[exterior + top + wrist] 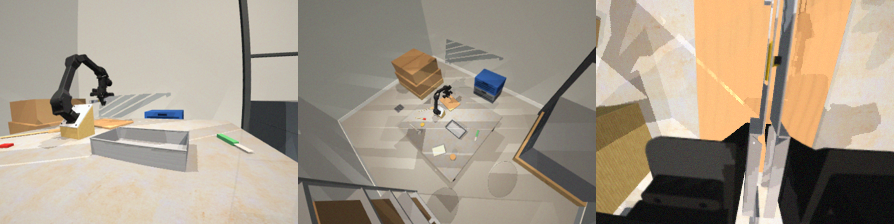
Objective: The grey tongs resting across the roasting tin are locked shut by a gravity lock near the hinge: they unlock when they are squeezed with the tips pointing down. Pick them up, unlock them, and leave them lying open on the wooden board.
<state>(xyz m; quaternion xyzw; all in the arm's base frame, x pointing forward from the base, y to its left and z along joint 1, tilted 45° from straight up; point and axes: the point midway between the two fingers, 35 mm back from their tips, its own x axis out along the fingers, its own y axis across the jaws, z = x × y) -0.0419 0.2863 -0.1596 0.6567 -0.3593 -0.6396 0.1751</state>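
My gripper tip is now 14 cm above the wooden board, 2 cm to the right of it and 1 cm short of it. Round my gripper tip: green-handled tool 77 cm ahead, 29 cm to the right, 14 cm below; then red brush 56 cm to the right, 18 cm behind, 14 cm below; then grey roasting tin 45 cm ahead, 38 cm to the right, 12 cm below.
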